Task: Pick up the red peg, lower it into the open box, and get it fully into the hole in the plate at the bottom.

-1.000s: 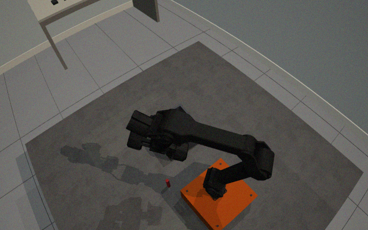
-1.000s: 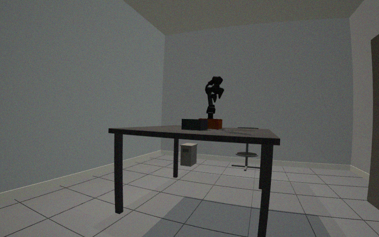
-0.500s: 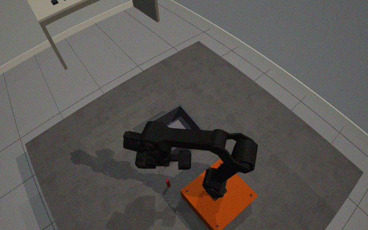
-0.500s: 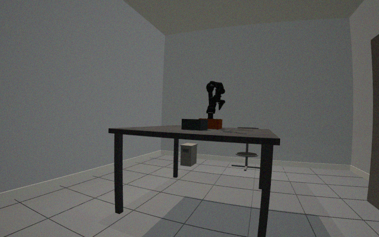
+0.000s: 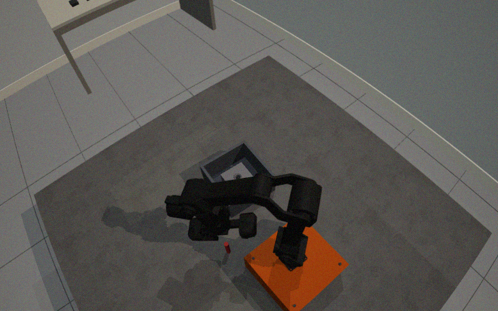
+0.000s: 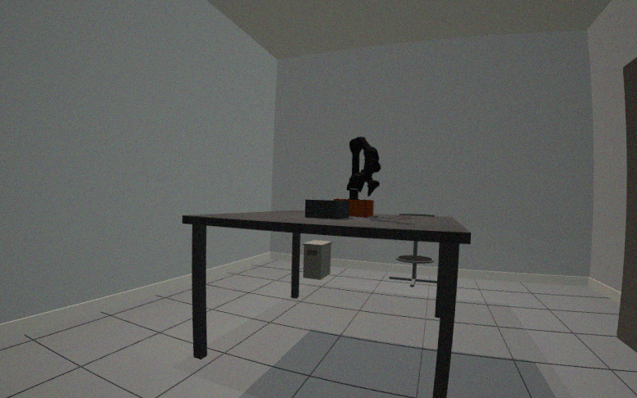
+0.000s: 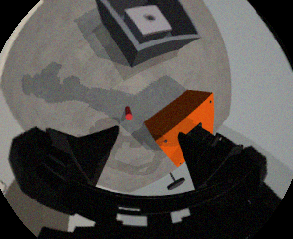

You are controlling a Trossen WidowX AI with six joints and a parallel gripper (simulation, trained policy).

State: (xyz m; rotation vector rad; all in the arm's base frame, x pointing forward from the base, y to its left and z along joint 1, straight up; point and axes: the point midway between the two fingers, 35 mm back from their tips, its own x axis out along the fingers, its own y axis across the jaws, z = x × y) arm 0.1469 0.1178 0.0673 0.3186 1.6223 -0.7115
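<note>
Right now my gripper tip is 100 mm above the red peg, 20 mm to the right of it and 20 mm short of it. Also, from my gripper tip: dark box 200 mm ahead, 150 mm to the right, 110 mm below.
</note>
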